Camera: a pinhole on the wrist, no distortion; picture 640 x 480 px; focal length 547.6 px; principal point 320.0 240.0 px. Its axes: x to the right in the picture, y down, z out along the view. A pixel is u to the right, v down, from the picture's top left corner.
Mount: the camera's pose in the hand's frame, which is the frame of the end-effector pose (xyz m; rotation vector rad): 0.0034 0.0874 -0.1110 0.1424 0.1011 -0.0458
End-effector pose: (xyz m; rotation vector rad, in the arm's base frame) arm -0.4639 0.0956 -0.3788 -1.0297 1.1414 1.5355
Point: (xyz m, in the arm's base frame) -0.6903 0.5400 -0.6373
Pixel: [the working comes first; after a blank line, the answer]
In the camera's frame: 0.3223 0.1143 0.5335

outside the picture
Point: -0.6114 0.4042 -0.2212
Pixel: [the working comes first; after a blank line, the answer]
In the camera's frame: -0.1122 0.1048 0.4390

180.1 370.7
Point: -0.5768 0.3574 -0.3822
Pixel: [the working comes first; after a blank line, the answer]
In the camera's frame: 0.0356 0.0430 0.3786

371.5 302.2
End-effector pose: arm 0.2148 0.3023 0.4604 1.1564 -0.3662 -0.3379
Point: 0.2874 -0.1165 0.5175
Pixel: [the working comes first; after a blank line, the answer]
In the camera's frame: 0.2114 -0.1053 0.4863

558.1 121.4
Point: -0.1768 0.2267 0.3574
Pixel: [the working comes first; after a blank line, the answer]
In the camera's frame: -0.3513 -0.2095 0.3090

outside the picture
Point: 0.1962 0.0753 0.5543
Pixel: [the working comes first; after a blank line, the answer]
In the camera's frame: 0.0575 -0.0315 0.3547

408.8 191.3
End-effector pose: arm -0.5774 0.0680 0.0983 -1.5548 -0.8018 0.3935
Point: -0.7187 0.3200 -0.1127
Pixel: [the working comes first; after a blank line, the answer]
In the camera's frame: -0.0191 0.1451 0.4065

294.3 435.4
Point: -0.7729 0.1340 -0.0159
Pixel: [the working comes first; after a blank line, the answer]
In the camera's frame: -0.1479 0.0108 0.2957

46.2 259.9
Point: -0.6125 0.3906 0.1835
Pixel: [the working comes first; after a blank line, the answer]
In the camera's frame: 0.1796 -0.1087 0.3947

569.2 89.2
